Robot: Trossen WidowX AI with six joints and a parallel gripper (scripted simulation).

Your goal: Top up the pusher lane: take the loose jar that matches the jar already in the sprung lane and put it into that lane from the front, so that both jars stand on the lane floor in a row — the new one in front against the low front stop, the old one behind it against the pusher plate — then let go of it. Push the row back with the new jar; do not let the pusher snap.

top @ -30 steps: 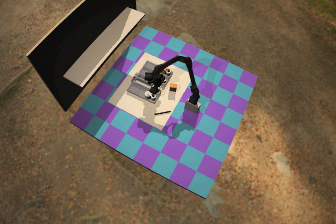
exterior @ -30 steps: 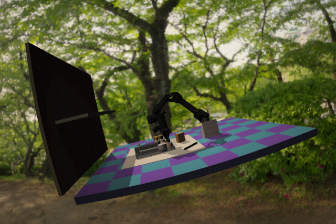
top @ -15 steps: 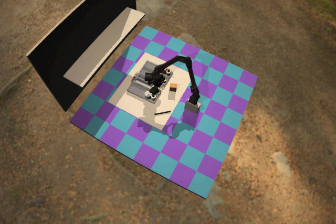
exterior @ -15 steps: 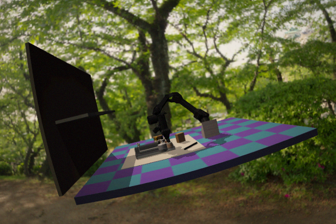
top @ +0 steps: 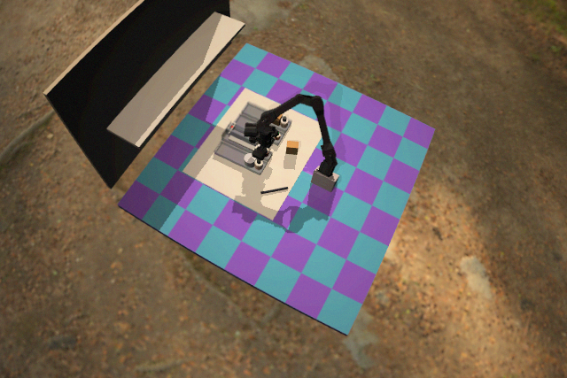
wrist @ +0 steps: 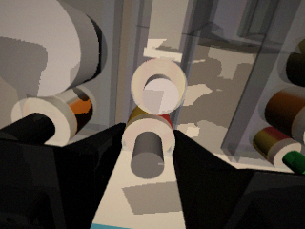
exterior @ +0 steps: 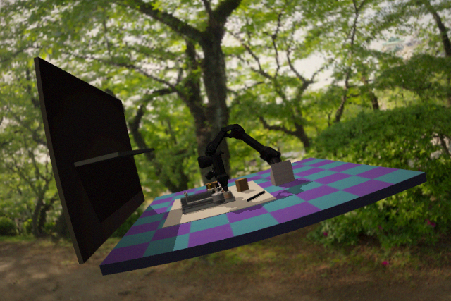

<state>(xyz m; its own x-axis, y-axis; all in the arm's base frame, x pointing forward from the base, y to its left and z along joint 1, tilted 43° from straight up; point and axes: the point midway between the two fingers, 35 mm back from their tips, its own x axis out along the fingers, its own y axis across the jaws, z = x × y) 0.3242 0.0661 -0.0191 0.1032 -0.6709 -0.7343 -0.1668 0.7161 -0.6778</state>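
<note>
Now: the orange-topped box 110 mm to the right of my gripper tip, 100 mm behind it and 10 mm below it. From my gripper tip the other things lie so: black stick (160 mm behind, 140 mm to the left, 40 mm below); then clear-walled sprung lane (140 mm ahead, 20 mm below).
</note>
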